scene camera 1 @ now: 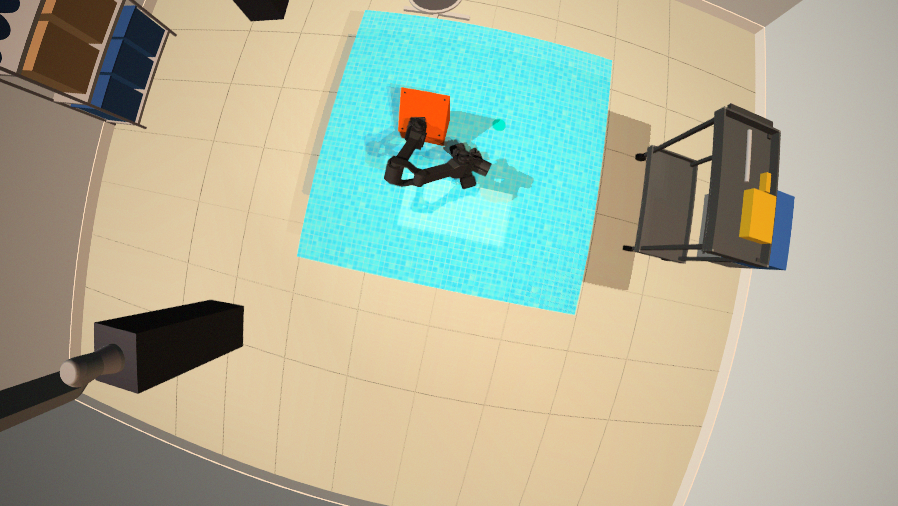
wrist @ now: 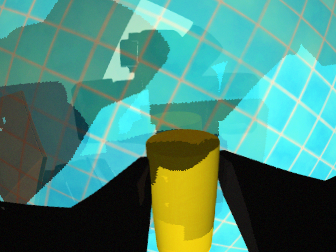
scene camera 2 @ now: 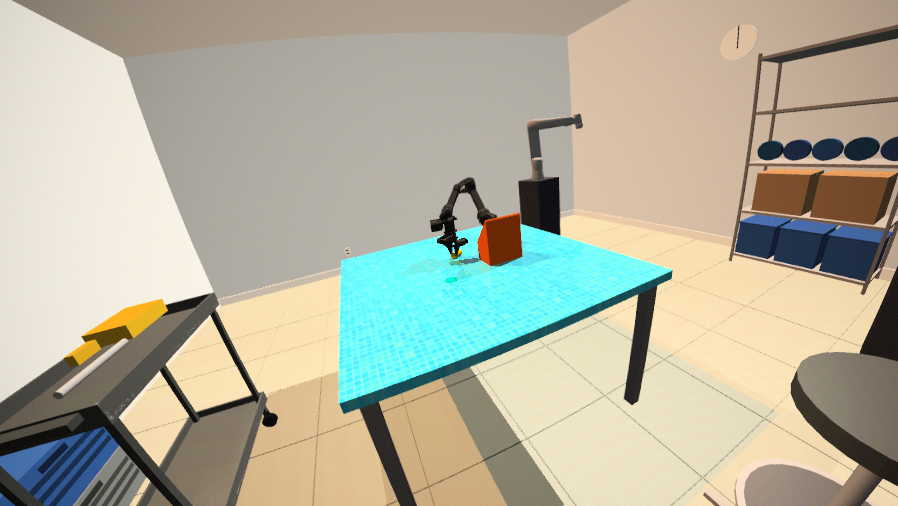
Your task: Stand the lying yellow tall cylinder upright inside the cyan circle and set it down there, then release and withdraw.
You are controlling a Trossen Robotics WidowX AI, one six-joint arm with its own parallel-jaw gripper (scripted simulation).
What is the gripper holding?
A yellow cylinder.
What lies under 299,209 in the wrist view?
The gripper.
